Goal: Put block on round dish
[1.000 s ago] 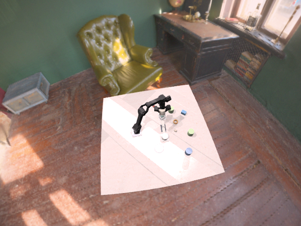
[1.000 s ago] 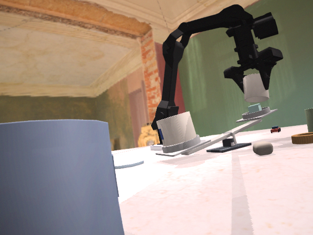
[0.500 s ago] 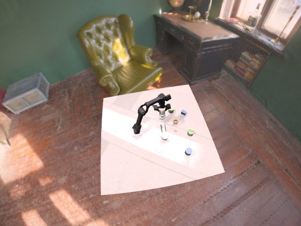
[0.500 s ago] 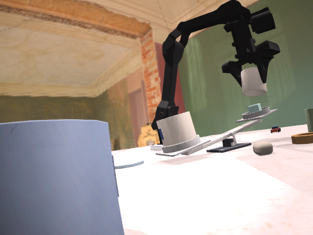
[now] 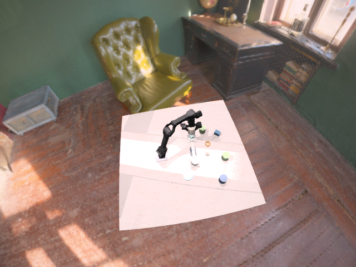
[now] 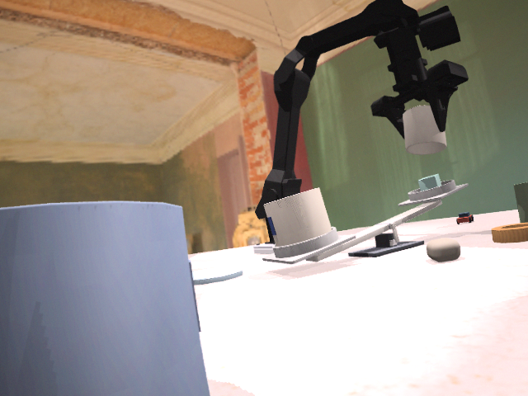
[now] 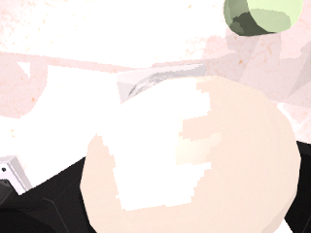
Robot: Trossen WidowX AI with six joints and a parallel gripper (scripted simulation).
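The white cup lies 2 cm to the left of my gripper tip and 1 cm above it. Round my gripper tip: balance beam: 14 cm to the right, 13 cm below; pale teal block: 8 cm below, 1 cm to the right; balance: 15 cm below, 14 cm to the right.
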